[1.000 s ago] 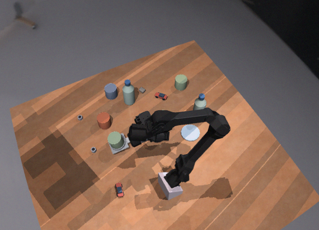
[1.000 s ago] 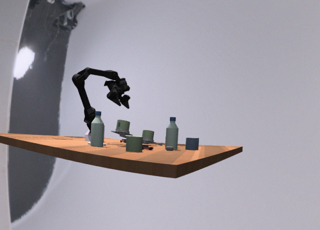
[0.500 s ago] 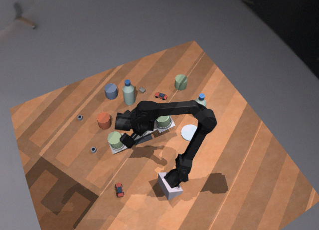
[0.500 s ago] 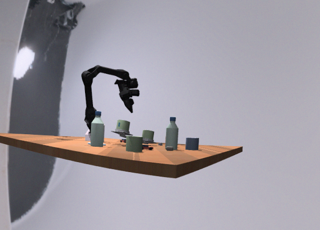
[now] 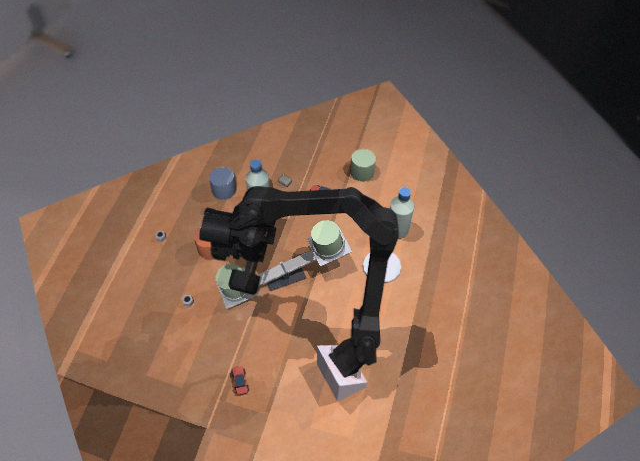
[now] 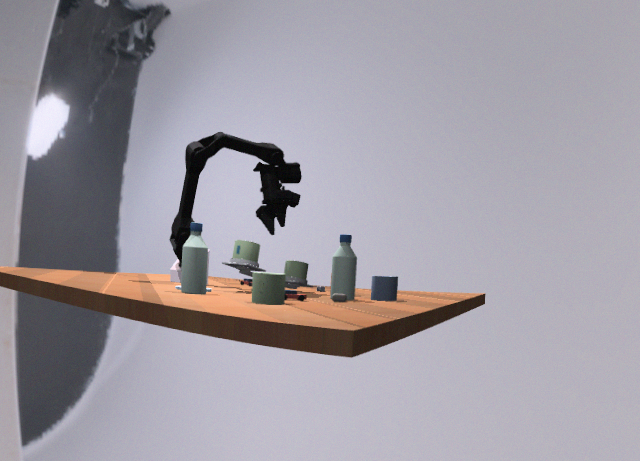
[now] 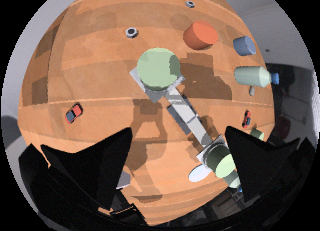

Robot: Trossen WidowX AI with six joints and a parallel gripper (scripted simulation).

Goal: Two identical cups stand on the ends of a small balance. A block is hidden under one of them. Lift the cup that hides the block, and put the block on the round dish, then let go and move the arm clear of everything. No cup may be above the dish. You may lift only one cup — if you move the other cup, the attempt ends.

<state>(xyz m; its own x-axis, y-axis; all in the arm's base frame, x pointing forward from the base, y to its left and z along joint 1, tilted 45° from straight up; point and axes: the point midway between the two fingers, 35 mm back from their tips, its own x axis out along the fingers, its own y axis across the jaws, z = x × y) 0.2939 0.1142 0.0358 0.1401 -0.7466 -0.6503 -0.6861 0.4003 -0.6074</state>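
The grey block lies 50 mm ahead of my gripper tip, 40 mm to the left of it and 140 mm below it. The rest, counted from my gripper tip: orange-brown cylinder 210 mm ahead, 20 mm to the left, 150 mm below; pale blue round dish 100 mm behind, 320 mm to the right, 180 mm below; blue cylinder 380 mm ahead, 100 mm to the right, 150 mm below.
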